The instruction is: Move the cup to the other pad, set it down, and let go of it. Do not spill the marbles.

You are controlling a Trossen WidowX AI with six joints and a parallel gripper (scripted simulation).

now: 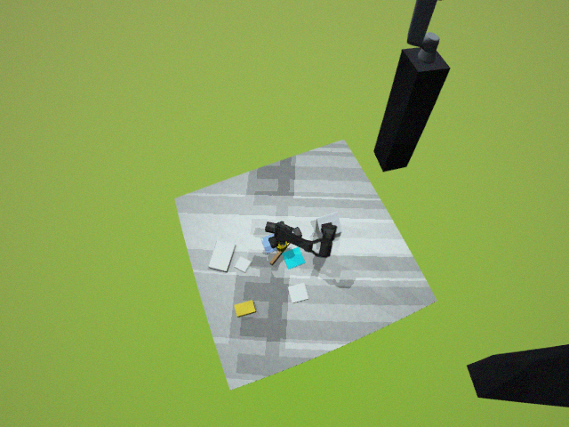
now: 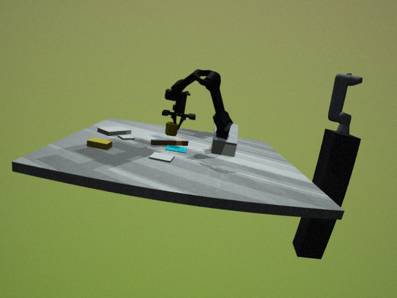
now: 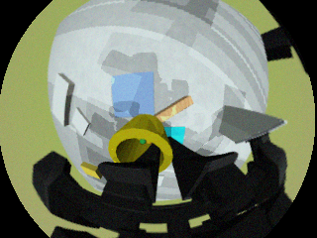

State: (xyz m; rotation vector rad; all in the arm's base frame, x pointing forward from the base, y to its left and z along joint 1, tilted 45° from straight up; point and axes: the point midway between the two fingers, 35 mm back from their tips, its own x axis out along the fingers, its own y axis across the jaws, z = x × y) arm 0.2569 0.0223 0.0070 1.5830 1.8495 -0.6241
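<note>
My gripper tip is 100 mm above the cyan pad, 70 mm to the right of it and 30 mm past it. From my gripper tip the other things lie so: green marble 30 mm ahead, 20 mm to the left, 20 mm below; then yellow cup 20 mm ahead; then brown wooden bar 90 mm below, 30 mm ahead, 10 mm to the left.
</note>
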